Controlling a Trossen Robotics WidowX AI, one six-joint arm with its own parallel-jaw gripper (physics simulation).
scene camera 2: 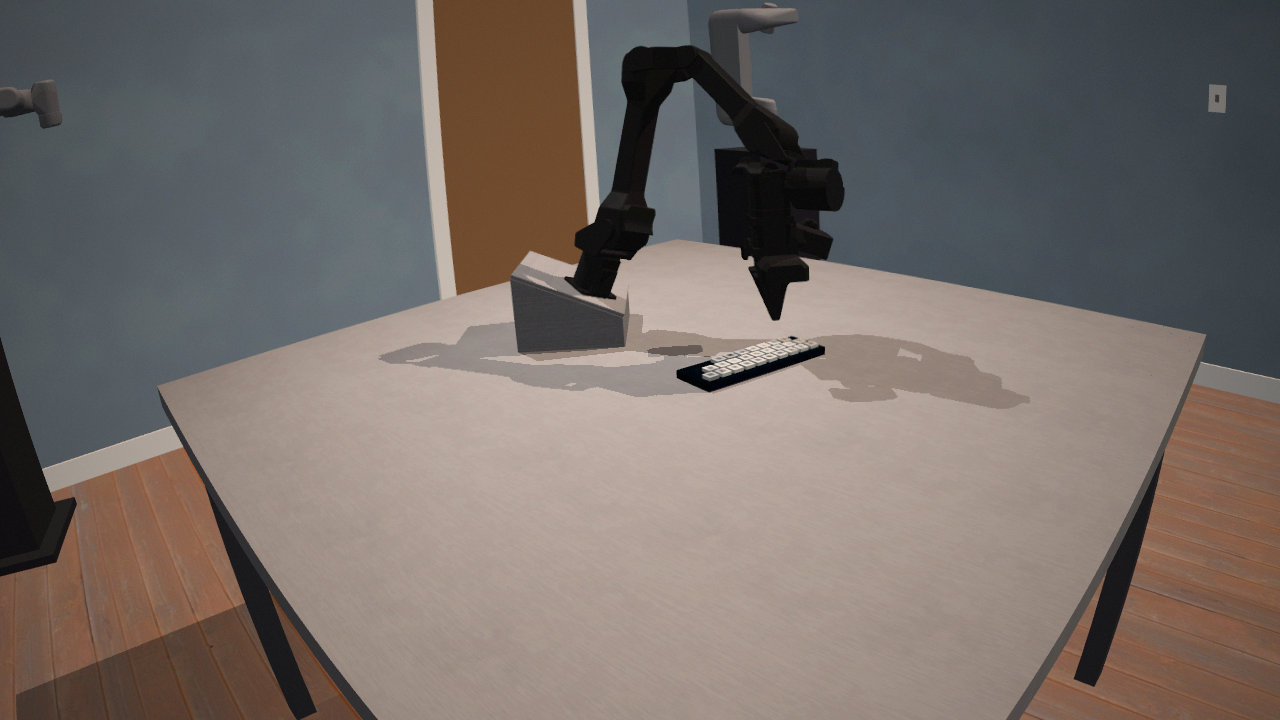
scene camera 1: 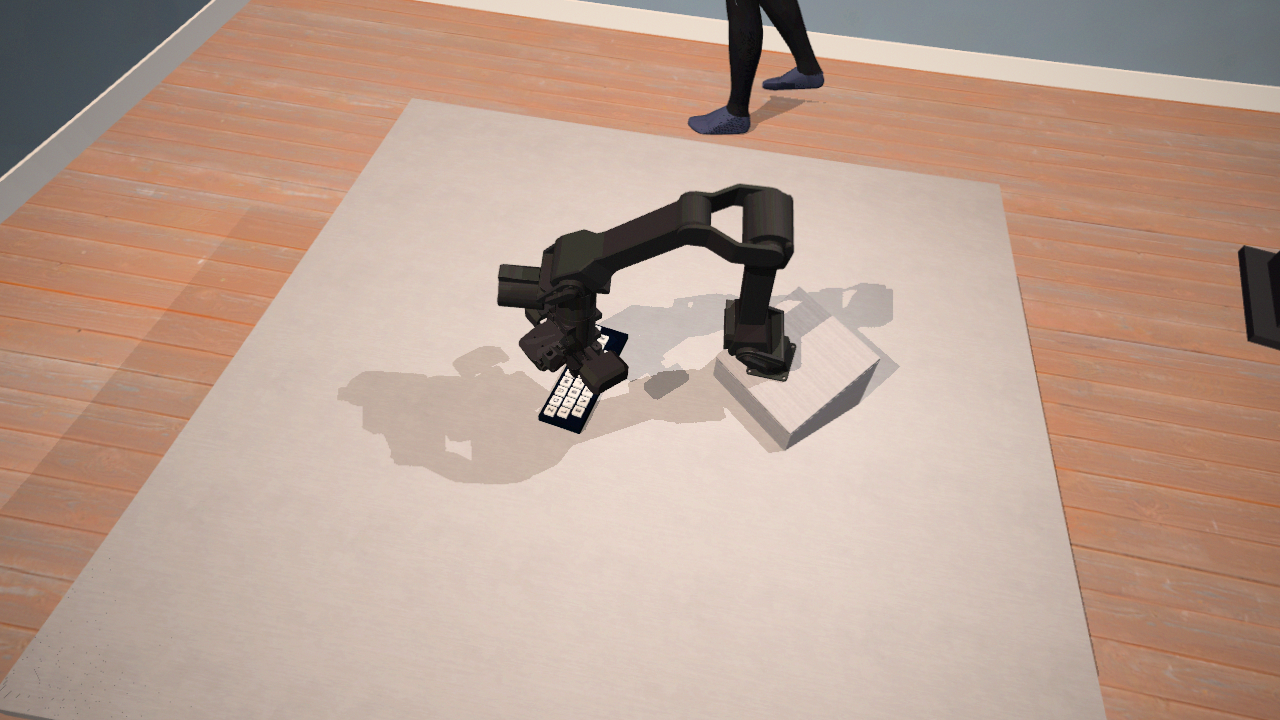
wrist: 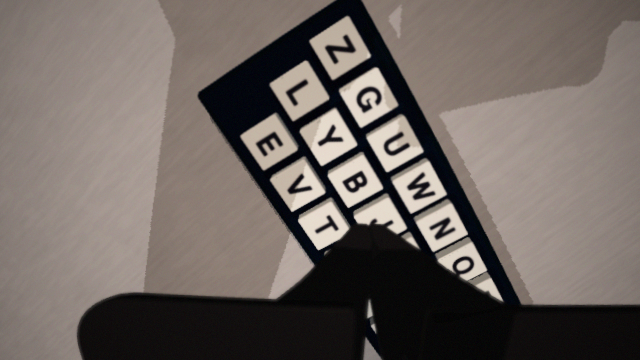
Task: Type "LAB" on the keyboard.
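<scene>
The dark keyboard with cream letter keys lies flat on the table. In the wrist view the L key is near its upper left end, and the B key is in the same row, past Y. No A key can be read; part of the keyboard is hidden behind the fingers. My gripper is shut and empty, pointing down. Its tips hang a little above the keyboard, with a gap in scene view 2, and overlap the J key in the wrist view.
The arm's base stands on a grey wedge block beside the keyboard, on the large table. A person's legs show on the floor beyond the table. A grey robot arm stands behind the table.
</scene>
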